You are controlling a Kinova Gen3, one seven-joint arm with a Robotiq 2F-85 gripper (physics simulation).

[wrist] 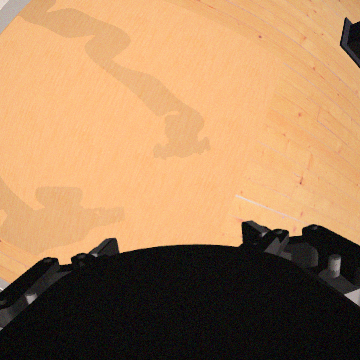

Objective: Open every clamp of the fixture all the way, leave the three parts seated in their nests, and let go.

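Places are measured from the arm's base along level axes (x left, y back, z up), in metres.
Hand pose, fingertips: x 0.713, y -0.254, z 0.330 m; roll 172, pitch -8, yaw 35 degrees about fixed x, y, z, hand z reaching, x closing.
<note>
After its pixels a point has its place.
My gripper (179,244) {y -0.254, x 0.713, z 0.330 m} is open, with its two fingertips wide apart at the lower left and lower right of the wrist view and no object between them. It hangs above the wooden table top. The fixture, its clamps and the three parts cannot be made out in this view, so how the clamps and the parts stand cannot be told. The black body of the hand hides the bottom middle of the view.
A dark, thin-walled object (345,37) is cut off by the right edge near the top. A grey strip (9,15) {y -0.032, x 0.082, z -0.096 m} crosses the top left corner. Shadows of the arm fall on the pale wooden table top (225,90) {y 0.029, x 0.792, z -0.120 m}, at upper middle and lower left.
</note>
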